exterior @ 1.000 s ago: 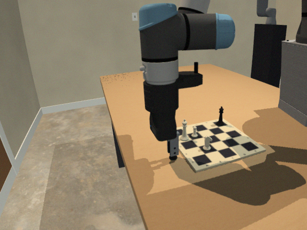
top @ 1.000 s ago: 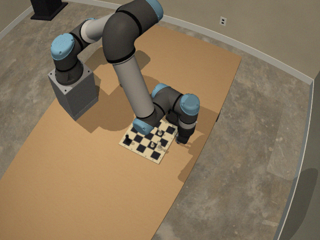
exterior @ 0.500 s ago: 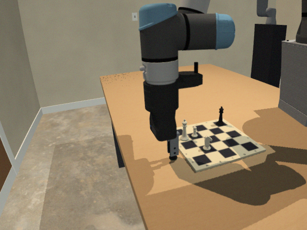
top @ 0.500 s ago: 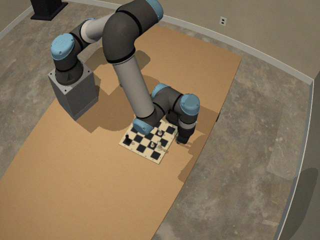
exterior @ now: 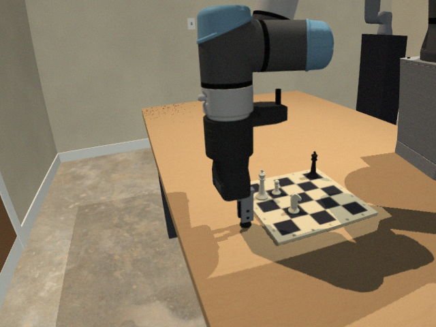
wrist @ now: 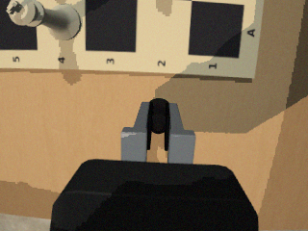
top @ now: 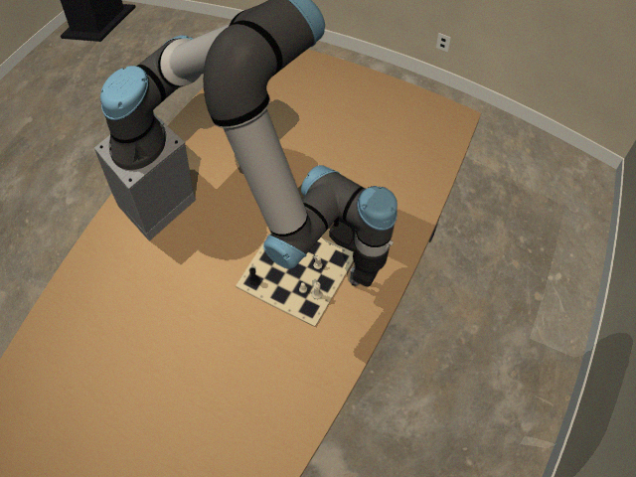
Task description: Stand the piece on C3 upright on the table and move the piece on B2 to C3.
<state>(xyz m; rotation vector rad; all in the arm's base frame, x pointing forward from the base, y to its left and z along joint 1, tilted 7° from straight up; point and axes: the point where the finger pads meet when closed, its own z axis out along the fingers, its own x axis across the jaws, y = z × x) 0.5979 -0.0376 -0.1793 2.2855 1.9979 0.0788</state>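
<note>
Right now the black pawn is 10 mm below my hand. Round my hand: white pawn 110 mm behind, 60 mm to the right, 20 mm below; white knight 100 mm behind, 10 mm to the left, 10 mm below; white king 70 mm behind, 60 mm to the right.
</note>
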